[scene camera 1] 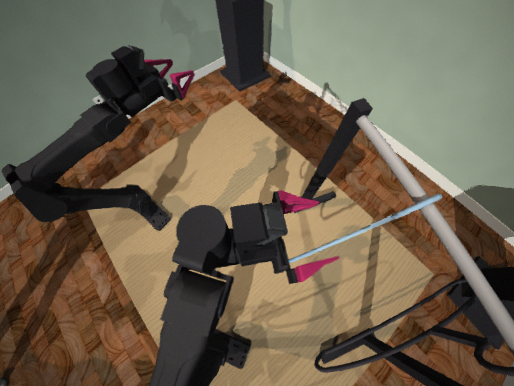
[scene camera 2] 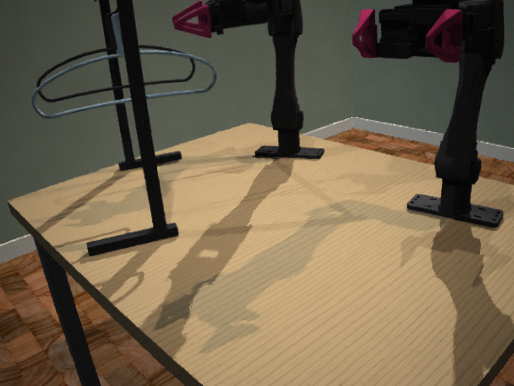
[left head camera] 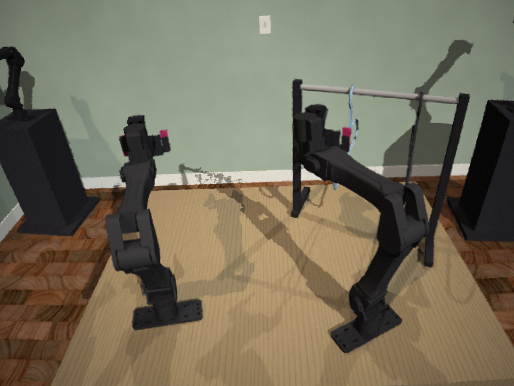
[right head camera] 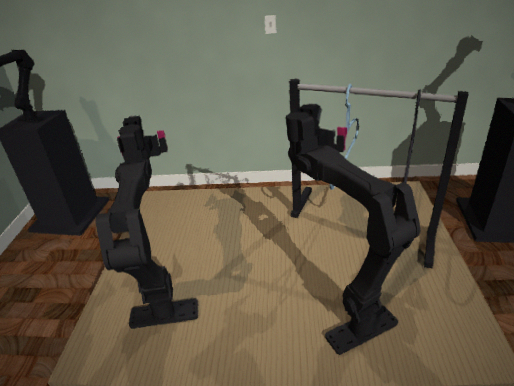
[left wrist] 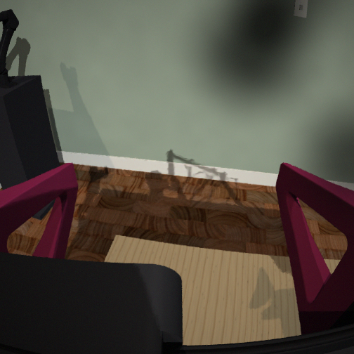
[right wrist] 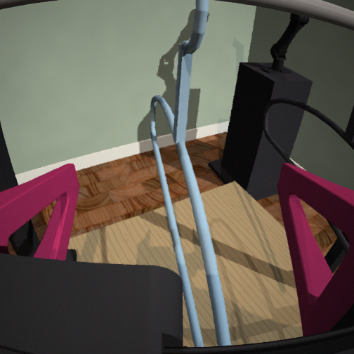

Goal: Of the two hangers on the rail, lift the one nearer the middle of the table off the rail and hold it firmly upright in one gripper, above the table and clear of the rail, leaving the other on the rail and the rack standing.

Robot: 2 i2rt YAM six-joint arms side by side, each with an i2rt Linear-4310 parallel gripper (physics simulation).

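Observation:
The light-blue hanger point(left head camera: 351, 107) point(right head camera: 348, 102) point(scene camera 1: 365, 228) point(right wrist: 183, 95) hangs on the rail point(left head camera: 385, 93) point(right head camera: 380, 93) point(scene camera 1: 395, 160), nearer the table's middle. The dark hanger point(left head camera: 413, 145) point(right head camera: 412, 140) point(scene camera 2: 193, 65) point(right wrist: 266, 120) hangs farther right on it. The black rack point(left head camera: 297, 155) point(scene camera 2: 142, 125) stands upright. My right gripper point(scene camera 1: 328, 230) point(right wrist: 177, 174) point(scene camera 2: 175, 21) is open; its fingers stand either side of the blue hanger's near end, not clamped on it. My left gripper point(scene camera 1: 181, 69) point(scene camera 2: 406, 34) point(left wrist: 176, 174) is open and empty, far left of the rack.
The wooden table point(left head camera: 210, 350) point(scene camera 2: 350, 310) carries both arm bases and the rack's feet. In scene camera 2, a rack foot point(scene camera 2: 132, 240) lies near the table edge. Dark pedestals point(left head camera: 42, 175) point(right head camera: 500, 175) point(right wrist: 260, 120) stand on the floor beyond the table. Arm shadows cross the tabletop.

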